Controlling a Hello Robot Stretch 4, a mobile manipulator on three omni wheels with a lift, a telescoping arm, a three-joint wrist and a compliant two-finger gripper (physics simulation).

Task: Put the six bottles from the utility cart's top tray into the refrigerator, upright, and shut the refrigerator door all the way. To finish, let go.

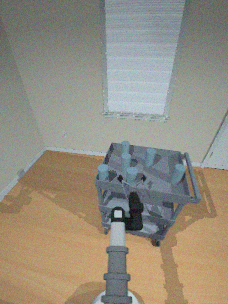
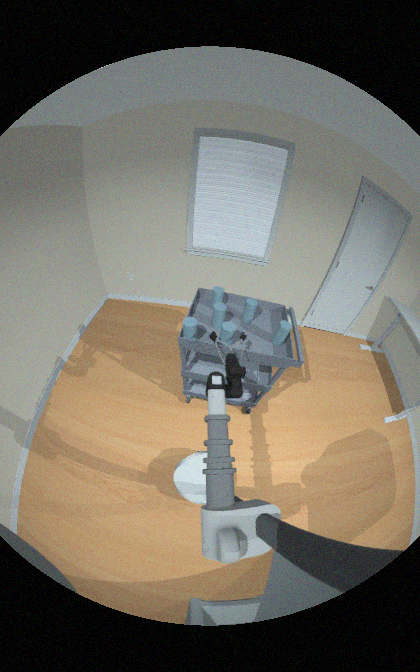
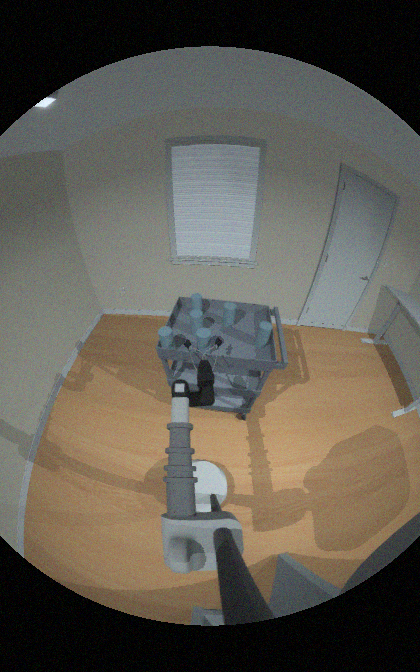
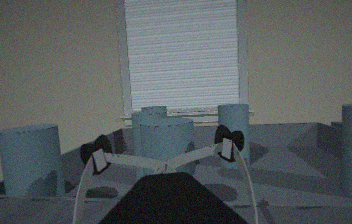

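Pixels of known places: gripper, fingertip midpoint: [image 1: 131,175] [image 2: 227,332] [image 3: 202,338] [image 4: 163,142]; robot's base at its link origin: [image 2: 201,476] [image 3: 198,484].
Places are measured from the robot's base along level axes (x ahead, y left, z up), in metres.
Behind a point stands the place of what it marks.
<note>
Light-blue bottles stand upright on the grey utility cart [image 1: 192,177] @[x 0.716, y -0.510, z 0.834 m] [image 2: 297,336] @[x 0.720, y -0.517, z 0.836 m] [image 3: 281,339] @[x 0.699, y -0.510, z 0.837 m]: a front middle bottle [image 1: 132,172] @[x 0.686, y -0.086, z 0.909 m] [image 2: 228,330] @[x 0.672, y -0.083, z 0.909 m] [image 3: 203,335] @[x 0.681, y -0.087, z 0.909 m] [image 4: 167,135] @[x 0.668, y -0.086, z 0.898 m], a front left bottle [image 1: 103,172] @[x 0.688, y 0.097, z 0.901 m] [image 2: 190,327] @[x 0.688, y 0.097, z 0.901 m] [image 3: 165,337] @[x 0.688, y 0.096, z 0.897 m] [image 4: 30,160] @[x 0.692, y 0.086, z 0.872 m], a right bottle [image 1: 178,173] @[x 0.707, y -0.393, z 0.883 m] [image 2: 282,333] @[x 0.706, y -0.395, z 0.870 m] [image 3: 265,334] @[x 0.703, y -0.406, z 0.877 m] [image 4: 347,145] @[x 0.740, y -0.374, z 0.846 m], and several farther back. My gripper [image 1: 132,177] @[x 0.680, y -0.082, z 0.887 m] [image 2: 228,336] @[x 0.680, y -0.082, z 0.887 m] [image 3: 203,343] @[x 0.680, y -0.082, z 0.887 m] [image 4: 163,142] @[x 0.680, y -0.082, z 0.887 m] is open above the tray's front part. Its fingertips appear left and right of the front middle bottle, apart from it; the exact depth gap is unclear. The refrigerator does not show.
The tray has raised walls. A wall with a window [image 1: 140,60] @[x 1.890, y -0.230, z 1.449 m] [image 2: 237,197] @[x 1.890, y -0.233, z 1.394 m] [image 3: 216,200] @[x 1.888, y -0.246, z 1.411 m] [image 4: 182,55] @[x 1.891, y -0.223, z 1.198 m] stands behind the cart. A closed white door [image 2: 357,265] @[x 1.660, y -1.735, z 1.086 m] [image 3: 350,255] @[x 1.656, y -1.761, z 1.105 m] is at the right. A pale piece of furniture [image 2: 405,345] @[x 1.001, y -3.227, z 0.442 m] [image 3: 402,335] stands at the right edge.
</note>
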